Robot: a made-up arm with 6 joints.
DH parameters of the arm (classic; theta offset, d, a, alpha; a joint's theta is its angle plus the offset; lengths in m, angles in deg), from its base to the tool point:
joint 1: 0 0.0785 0 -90
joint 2: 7.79 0 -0.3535 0
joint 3: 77.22 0 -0.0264 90
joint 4: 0 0.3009 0 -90
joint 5: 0 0 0.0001 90
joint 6: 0 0.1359 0 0
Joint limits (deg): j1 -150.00..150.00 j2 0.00..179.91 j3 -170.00..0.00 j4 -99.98..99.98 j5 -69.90..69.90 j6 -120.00..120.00
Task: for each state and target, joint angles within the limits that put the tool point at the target. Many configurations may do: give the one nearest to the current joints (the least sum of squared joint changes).
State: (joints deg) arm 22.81 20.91 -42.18 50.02 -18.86 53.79
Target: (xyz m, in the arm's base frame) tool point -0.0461 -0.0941 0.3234
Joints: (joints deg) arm -13.57 0.00 -14.30 63.35 -57.41 53.79
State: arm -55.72 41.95 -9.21 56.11 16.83 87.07
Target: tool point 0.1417 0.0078 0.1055
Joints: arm -27.77 51.34 -5.17 64.44 36.46 87.07
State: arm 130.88 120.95 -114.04 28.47 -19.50 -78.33
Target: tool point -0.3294 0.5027 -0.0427
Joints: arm 124.59 139.26 -81.70 29.81 -12.14 -78.33
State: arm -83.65 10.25 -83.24 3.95 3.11 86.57
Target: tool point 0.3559 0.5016 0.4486
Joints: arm -124.95 0.00 -107.71 -2.65 -43.58 86.57
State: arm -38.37 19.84 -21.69 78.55 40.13 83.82
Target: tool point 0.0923 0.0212 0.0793
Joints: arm -35.89 40.75 0.00 46.56 46.21 83.82
